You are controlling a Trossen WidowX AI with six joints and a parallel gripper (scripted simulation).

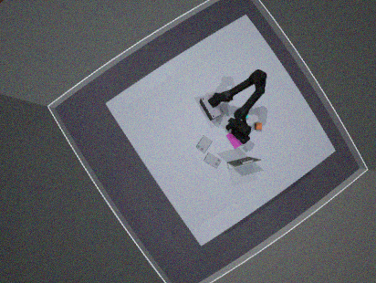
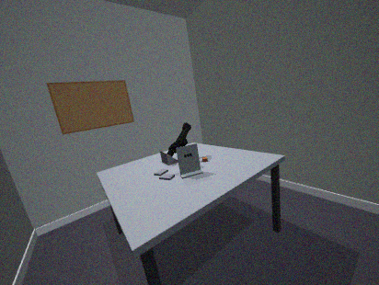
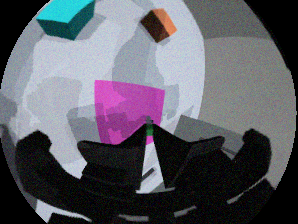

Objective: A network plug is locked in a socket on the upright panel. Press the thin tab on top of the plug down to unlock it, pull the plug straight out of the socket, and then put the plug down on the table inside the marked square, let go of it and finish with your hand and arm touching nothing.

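Now: gripper tip right at the network plug. The rest, counted from my gripper tip: marked square (1 cm behind, 2 cm below); panel (13 cm ahead, 10 cm to the right, 8 cm above).
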